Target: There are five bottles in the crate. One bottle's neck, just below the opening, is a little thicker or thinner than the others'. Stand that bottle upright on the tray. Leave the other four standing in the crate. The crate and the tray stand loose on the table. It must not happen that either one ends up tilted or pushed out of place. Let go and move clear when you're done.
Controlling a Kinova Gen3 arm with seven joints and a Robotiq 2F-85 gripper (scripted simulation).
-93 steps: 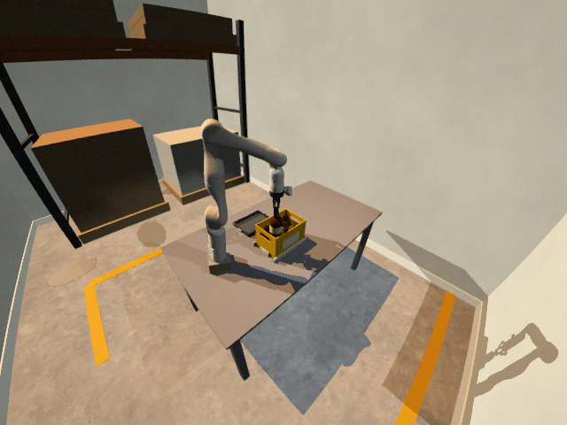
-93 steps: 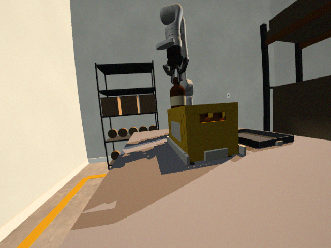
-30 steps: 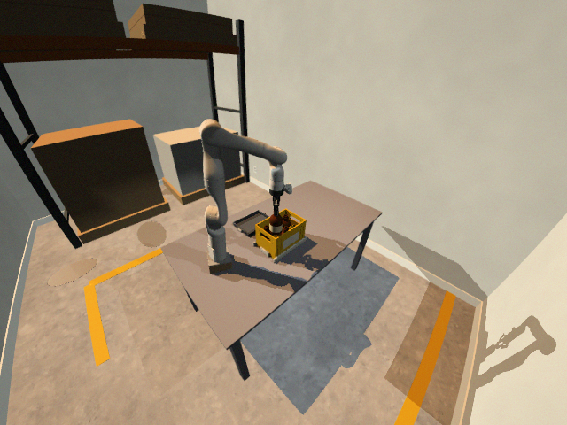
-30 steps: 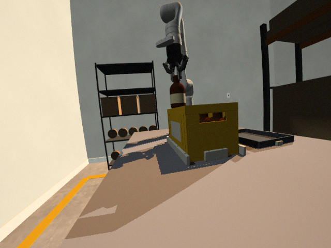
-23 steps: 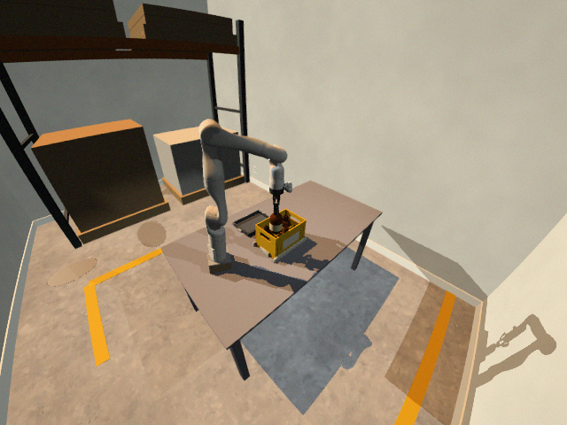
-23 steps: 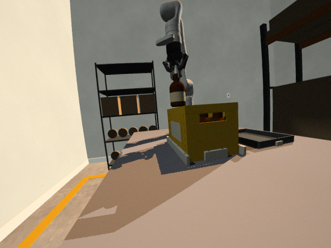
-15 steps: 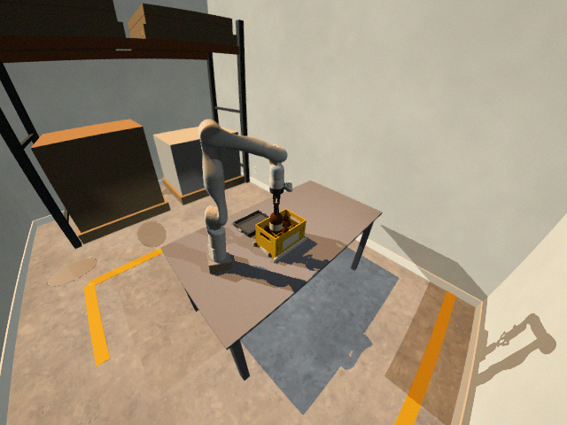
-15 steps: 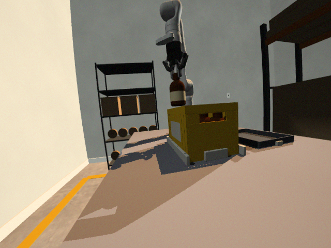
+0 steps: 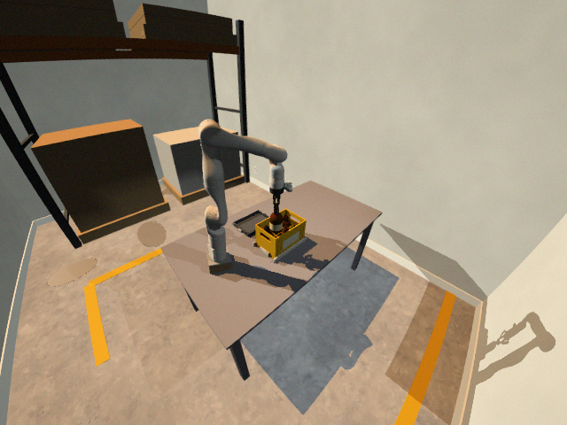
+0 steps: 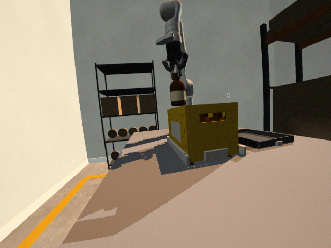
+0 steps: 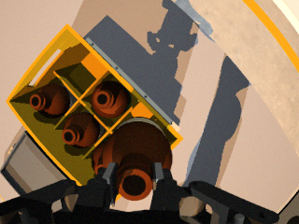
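Right now the brown bottle is 7 cm below my hand. Round my hand: dark tray (8 cm ahead, 34 cm to the left, 32 cm below); then yellow crate (9 cm ahead, 5 cm to the left, 25 cm below).
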